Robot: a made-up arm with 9 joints. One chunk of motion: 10 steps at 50 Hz.
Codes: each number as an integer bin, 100 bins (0 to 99) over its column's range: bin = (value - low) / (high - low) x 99, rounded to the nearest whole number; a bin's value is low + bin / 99 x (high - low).
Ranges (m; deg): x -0.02..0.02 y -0.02..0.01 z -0.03..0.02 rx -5..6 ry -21..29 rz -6..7
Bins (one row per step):
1: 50 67 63 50 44 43
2: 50 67 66 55 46 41
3: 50 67 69 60 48 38
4: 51 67 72 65 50 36
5: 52 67 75 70 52 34
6: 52 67 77 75 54 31
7: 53 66 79 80 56 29
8: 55 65 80 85 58 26
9: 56 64 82 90 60 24
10: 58 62 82 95 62 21
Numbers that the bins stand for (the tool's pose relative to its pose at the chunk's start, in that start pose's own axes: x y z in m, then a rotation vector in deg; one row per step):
1: 0.0002 0.0003 0.0018 0.56 1.22 -0.35
2: 0.0002 0.0003 0.0033 1.11 2.23 -0.62
3: 0.0002 0.0003 0.0048 1.67 3.24 -1.01
4: 0.0006 0.0003 0.0064 2.22 4.25 -1.27
5: 0.0010 0.0003 0.0079 2.78 5.26 -1.54
6: 0.0010 0.0003 0.0089 3.33 6.27 -1.93
7: 0.0014 0.0000 0.0099 3.89 7.28 -2.19
8: 0.0022 -0.0003 0.0104 4.44 8.29 -2.59
9: 0.0026 -0.0006 0.0114 5.00 9.30 -2.85
10: 0.0034 -0.0012 0.0114 5.56 10.31 -3.24

